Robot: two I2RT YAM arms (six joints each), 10 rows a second.
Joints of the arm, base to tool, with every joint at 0 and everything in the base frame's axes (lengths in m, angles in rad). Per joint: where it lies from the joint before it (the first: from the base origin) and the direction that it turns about. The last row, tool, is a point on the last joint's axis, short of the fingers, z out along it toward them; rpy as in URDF.
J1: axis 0 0 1 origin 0 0 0.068
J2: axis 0 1 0 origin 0.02 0.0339 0.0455
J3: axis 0 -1 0 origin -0.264 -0.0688 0
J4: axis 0 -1 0 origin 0.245 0.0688 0.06
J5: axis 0 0 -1 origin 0.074 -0.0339 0.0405
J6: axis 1 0 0 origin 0.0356 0 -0.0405
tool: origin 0 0 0 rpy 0 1.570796 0
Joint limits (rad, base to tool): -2.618..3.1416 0..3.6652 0..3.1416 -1.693..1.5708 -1.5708..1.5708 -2.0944..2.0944
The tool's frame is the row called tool.
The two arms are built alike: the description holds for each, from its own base.
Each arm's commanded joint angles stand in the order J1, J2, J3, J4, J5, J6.
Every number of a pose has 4 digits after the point.
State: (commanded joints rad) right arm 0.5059 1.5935 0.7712 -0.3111 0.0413 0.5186; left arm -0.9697 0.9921 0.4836 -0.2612 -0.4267 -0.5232
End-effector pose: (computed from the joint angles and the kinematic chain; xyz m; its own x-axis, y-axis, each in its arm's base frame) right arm 0.2484 0.1359 0.1395 -0.9206 0.0562 -0.3864 -0.0145 0.9840 0.1775; left arm 0.1226 -0.1527 0.1936 -0.6321 0.1174 -0.7660 0.3081 0.9451 -0.1093
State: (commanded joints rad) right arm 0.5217 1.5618 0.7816 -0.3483 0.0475 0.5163; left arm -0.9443 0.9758 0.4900 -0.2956 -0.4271 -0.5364
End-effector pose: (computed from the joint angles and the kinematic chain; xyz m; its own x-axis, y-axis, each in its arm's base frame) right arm 0.2443 0.1385 0.1488 -0.9185 0.0408 -0.3934 -0.0308 0.9843 0.1740; left arm 0.1247 -0.1471 0.1959 -0.6436 0.0959 -0.7593 0.2745 0.9550 -0.1120
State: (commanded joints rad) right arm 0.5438 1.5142 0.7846 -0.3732 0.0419 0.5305; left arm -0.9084 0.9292 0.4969 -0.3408 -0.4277 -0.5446
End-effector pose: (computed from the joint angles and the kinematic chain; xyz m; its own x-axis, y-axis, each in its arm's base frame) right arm 0.2379 0.1421 0.1607 -0.9121 0.0393 -0.4080 -0.0455 0.9795 0.1960; left arm 0.1259 -0.1374 0.2025 -0.6445 0.0598 -0.7623 0.2350 0.9642 -0.1231
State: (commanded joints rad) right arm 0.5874 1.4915 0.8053 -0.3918 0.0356 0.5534; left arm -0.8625 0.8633 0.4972 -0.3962 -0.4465 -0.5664
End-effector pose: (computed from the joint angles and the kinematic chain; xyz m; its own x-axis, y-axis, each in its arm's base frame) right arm 0.2325 0.1533 0.1713 -0.9076 0.0267 -0.4190 -0.0738 0.9723 0.2220; left arm 0.1258 -0.1232 0.2092 -0.6377 0.0004 -0.7703 0.1655 0.9767 -0.1365
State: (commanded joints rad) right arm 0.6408 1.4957 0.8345 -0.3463 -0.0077 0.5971; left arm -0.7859 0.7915 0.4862 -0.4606 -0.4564 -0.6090
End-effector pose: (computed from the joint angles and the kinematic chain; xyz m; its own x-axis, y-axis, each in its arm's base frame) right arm 0.2314 0.1730 0.1810 -0.8985 0.0313 -0.4379 -0.1160 0.9451 0.3056; left arm 0.1260 -0.1039 0.2114 -0.6367 -0.0892 -0.7659 0.0565 0.9852 -0.1617
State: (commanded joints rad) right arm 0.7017 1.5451 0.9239 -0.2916 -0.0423 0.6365; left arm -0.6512 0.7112 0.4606 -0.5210 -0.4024 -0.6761
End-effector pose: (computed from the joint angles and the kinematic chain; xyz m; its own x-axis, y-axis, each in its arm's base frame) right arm 0.2391 0.2041 0.1969 -0.8810 0.0329 -0.4719 -0.1754 0.9038 0.3904; left arm 0.1268 -0.0791 0.2088 -0.6419 -0.2347 -0.7300 -0.0862 0.9680 -0.2355
